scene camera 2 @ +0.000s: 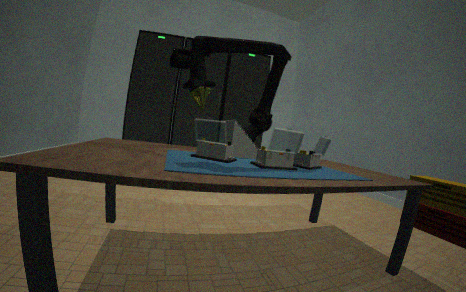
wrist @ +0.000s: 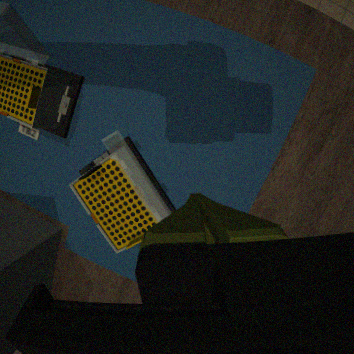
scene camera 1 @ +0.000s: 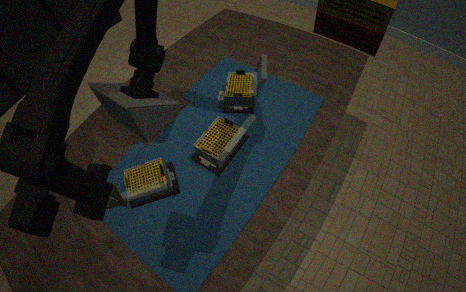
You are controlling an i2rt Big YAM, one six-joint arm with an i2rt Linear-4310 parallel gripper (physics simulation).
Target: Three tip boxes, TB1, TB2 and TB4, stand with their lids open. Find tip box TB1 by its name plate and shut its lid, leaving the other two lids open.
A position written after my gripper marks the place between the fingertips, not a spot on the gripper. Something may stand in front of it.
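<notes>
I can see my gripper (scene camera 1: pixel 125 204), and the wrist view shows that same gripper (wrist: pixel 195 201) too. There is a lid (wrist: pixel 114 142), and with it I see a blue mat (wrist: pixel 208 108).
</notes>
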